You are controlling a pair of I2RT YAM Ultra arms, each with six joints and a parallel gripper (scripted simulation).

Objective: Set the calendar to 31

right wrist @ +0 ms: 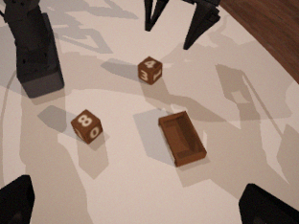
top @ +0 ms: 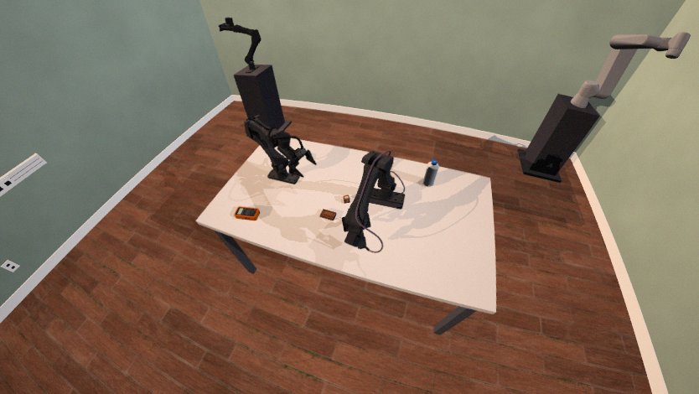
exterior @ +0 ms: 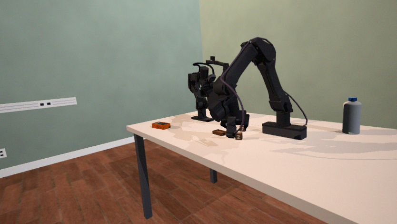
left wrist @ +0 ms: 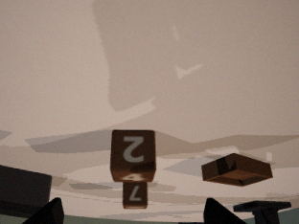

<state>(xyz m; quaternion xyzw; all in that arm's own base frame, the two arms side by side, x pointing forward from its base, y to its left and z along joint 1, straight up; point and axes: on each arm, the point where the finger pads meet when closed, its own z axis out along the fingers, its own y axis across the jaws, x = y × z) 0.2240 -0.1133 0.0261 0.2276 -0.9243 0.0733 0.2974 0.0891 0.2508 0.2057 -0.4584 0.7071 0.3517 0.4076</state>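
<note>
The brown tray is 40 mm behind my left hand, 160 mm to the right of it and 60 mm below it.
</note>
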